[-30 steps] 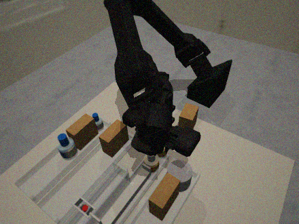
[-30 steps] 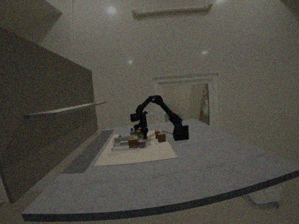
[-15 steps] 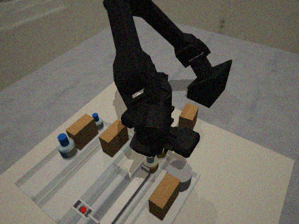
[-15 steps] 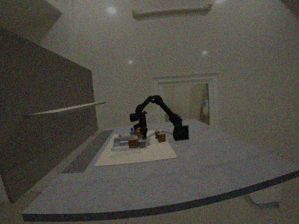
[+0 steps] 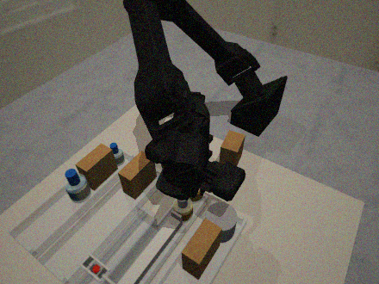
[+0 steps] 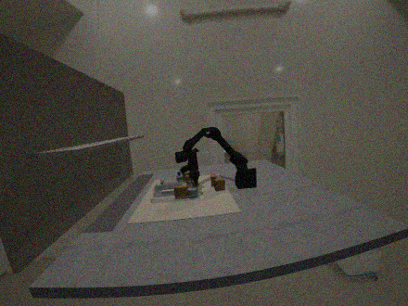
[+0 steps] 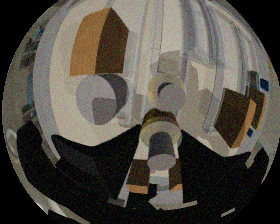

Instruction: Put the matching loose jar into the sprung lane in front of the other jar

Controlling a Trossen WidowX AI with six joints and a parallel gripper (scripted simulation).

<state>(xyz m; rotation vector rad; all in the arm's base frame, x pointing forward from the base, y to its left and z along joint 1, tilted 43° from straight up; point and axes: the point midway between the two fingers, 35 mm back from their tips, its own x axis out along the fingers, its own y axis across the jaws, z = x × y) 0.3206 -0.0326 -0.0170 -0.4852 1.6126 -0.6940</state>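
Right now the grey cylinder is 3 cm ahead of my gripper tip, 7 cm to the left of it and 3 cm below it. The rest, counted from my gripper tip: red button (22 cm ahead, 6 cm to the right, 2 cm above); clear lane rack (15 cm ahead, 4 cm to the right, 4 cm below).
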